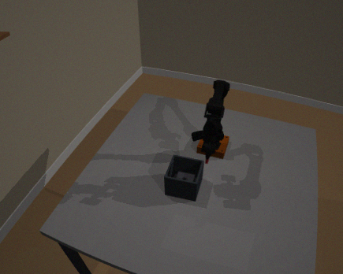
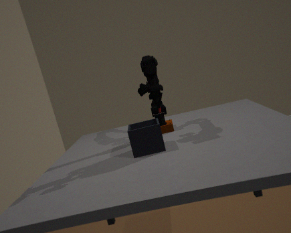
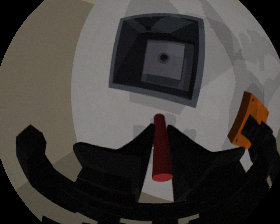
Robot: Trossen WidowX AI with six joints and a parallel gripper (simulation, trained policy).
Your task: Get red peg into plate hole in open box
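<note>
Now: gripper tip 60 mm short of the plate, 90 mm to the left of it and 150 mm above it. The rest, counted from my gripper tip: red peg: 10 mm behind, 10 mm above.
</note>
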